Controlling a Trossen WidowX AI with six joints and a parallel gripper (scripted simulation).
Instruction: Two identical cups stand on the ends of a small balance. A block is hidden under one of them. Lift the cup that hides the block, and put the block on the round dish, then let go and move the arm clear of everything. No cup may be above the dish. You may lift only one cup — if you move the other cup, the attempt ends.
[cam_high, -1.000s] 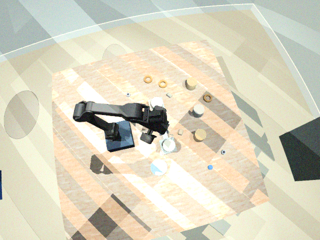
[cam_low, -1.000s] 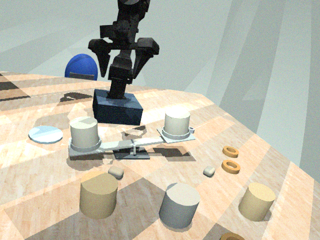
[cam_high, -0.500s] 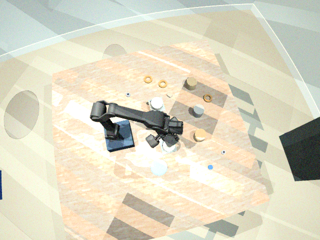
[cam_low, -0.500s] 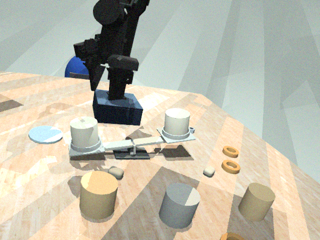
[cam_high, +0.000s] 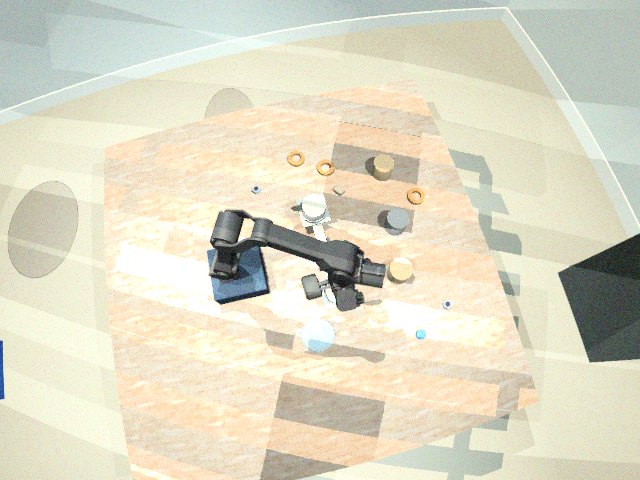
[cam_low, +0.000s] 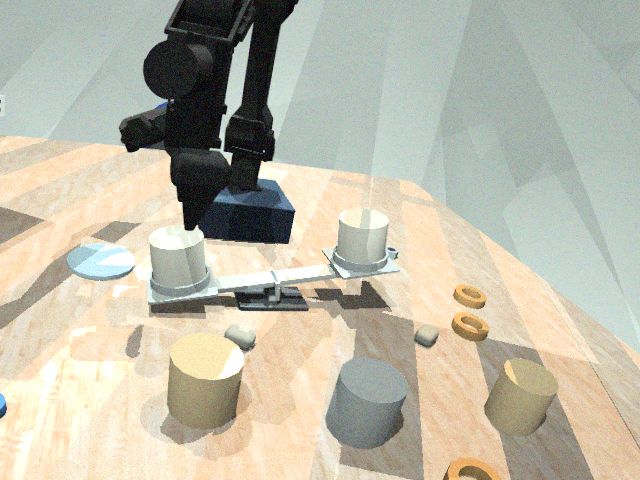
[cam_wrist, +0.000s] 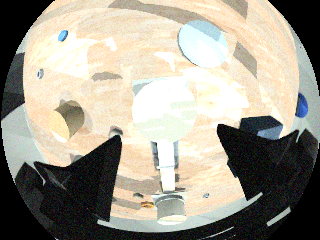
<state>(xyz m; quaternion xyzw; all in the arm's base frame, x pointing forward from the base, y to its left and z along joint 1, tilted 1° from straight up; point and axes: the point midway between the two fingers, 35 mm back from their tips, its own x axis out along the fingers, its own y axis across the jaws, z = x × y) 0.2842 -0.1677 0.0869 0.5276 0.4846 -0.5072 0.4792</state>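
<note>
Now: gripper tip 80 mm above the small pale block. Round my gripper tip: grey cylinder: 250 mm ahead, 150 mm to the left, 80 mm below; blue disc: 200 mm ahead, 220 mm to the right, 110 mm below; light blue round dish: 100 mm behind, 100 mm to the right, 120 mm below.
</note>
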